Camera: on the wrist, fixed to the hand. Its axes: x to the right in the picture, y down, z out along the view.
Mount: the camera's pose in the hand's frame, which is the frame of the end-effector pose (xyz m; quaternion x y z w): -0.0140 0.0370 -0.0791 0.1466 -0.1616 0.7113 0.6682
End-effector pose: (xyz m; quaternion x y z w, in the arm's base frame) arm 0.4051 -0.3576 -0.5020 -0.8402 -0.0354 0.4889 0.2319
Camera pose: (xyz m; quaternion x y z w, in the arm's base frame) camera 0.4579 -0.4226 -0.4736 0.4736 -0.6082 -0.6326 0.0753
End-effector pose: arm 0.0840 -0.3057 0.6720 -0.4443 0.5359 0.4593 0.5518
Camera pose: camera 0.0331 -0.3771 0.6836 0.2394 0.6523 0.6926 0.1937
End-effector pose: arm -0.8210 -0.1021 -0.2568 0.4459 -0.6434 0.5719 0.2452
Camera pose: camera -0.8612 -0.0244 -0.2697 0.0313 0.7029 -0.5788 0.4123
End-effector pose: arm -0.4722 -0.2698 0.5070 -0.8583 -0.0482 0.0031 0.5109
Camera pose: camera -0.4789 -0.3579 0.5117 -0.5324 0.4962 0.5112 0.4572
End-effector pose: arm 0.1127 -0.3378 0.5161 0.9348 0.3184 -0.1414 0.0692
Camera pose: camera 0.1423 -0.3576 0.5971 0.8384 -0.4841 -0.2430 0.0612
